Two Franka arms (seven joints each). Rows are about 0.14 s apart.
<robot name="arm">
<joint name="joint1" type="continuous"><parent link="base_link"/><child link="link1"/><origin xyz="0 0 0.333"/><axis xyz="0 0 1"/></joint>
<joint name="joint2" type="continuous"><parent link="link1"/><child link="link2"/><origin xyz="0 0 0"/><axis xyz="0 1 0"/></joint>
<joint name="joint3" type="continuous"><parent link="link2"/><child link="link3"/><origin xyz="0 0 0.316"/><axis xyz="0 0 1"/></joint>
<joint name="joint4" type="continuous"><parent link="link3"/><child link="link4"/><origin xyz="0.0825 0 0"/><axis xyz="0 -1 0"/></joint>
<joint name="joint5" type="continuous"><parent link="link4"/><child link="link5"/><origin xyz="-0.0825 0 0.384"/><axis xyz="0 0 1"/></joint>
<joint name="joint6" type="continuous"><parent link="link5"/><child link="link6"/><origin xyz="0 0 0"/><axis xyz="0 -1 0"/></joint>
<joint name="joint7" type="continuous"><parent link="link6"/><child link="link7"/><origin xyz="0.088 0 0"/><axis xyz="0 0 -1"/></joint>
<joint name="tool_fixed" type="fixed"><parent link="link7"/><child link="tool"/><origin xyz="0 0 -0.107" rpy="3.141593 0 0"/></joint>
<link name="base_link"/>
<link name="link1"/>
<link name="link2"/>
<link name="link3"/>
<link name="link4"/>
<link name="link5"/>
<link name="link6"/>
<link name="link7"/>
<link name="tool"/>
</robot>
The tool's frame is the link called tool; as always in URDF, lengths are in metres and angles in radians. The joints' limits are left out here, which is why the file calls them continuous.
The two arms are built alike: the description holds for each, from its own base.
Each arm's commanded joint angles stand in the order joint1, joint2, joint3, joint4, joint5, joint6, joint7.
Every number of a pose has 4 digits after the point.
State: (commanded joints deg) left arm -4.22 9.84 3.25 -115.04 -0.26 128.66 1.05; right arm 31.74 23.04 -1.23 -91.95 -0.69 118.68 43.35
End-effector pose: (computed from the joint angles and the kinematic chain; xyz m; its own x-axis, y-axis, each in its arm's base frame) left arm 0.5922 -0.0111 0.3775 0.9972 -0.0338 0.0661 -0.0334 -0.9994 -0.0072; right arm 0.5829 0.3448 0.4030 0.9747 -0.2155 0.0601 -0.2140 -0.9764 -0.0301
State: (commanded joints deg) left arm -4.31 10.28 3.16 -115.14 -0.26 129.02 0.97; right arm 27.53 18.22 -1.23 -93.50 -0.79 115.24 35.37
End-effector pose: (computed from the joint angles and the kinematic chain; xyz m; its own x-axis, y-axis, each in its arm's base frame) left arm 0.5927 -0.0129 0.3728 0.9974 -0.0356 0.0630 -0.0352 -0.9994 -0.0072; right arm 0.5904 0.2925 0.4406 0.9866 -0.1513 0.0614 -0.1503 -0.9884 -0.0196
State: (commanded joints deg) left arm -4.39 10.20 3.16 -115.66 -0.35 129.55 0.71; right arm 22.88 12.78 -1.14 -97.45 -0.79 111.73 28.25
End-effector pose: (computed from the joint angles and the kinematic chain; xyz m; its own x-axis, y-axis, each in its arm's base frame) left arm 0.5912 -0.0137 0.3703 0.9974 -0.0314 0.0646 -0.0311 -0.9995 -0.0056; right arm 0.5852 0.2333 0.4629 0.9937 -0.1078 0.0313 -0.1080 -0.9942 0.0029
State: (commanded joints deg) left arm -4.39 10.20 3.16 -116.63 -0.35 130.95 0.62; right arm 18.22 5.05 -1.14 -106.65 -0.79 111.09 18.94
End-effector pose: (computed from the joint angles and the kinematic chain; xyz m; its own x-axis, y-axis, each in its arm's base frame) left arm 0.5893 -0.0136 0.3650 0.9970 -0.0298 0.0721 -0.0295 -0.9995 -0.0057; right arm 0.5586 0.1709 0.4673 0.9996 -0.0274 -0.0054 -0.0273 -0.9995 0.0172
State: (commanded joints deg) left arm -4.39 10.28 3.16 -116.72 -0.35 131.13 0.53; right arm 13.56 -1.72 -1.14 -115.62 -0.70 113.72 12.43
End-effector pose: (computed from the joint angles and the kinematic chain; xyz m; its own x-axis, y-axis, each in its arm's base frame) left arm 0.5892 -0.0136 0.3638 0.9970 -0.0282 0.0723 -0.0279 -0.9996 -0.0056; right arm 0.5326 0.1164 0.4639 1.0000 0.0048 -0.0008 0.0048 -0.9999 0.0110
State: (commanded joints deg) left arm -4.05 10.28 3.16 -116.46 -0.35 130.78 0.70; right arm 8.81 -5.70 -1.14 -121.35 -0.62 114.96 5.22
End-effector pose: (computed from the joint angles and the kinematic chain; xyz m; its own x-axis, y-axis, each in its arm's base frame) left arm 0.5899 -0.0101 0.3652 0.9972 -0.0253 0.0707 -0.0249 -0.9997 -0.0058; right arm 0.5148 0.0685 0.4557 0.9988 0.0474 -0.0113 0.0475 -0.9988 0.0088
